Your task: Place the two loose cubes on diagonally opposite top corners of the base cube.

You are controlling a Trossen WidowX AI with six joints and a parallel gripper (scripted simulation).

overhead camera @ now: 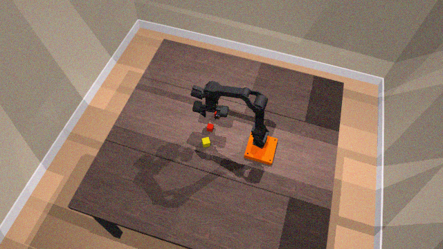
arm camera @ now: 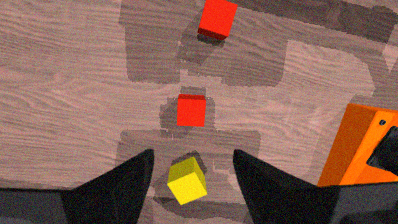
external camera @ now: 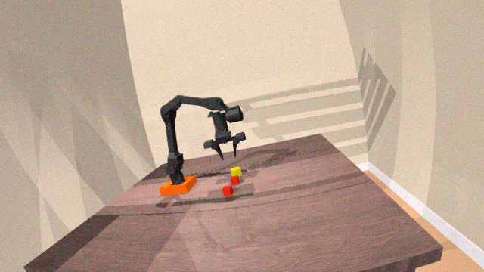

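The yellow cube is 100 mm to the left of my gripper tip, 100 mm below it and 30 mm behind it.
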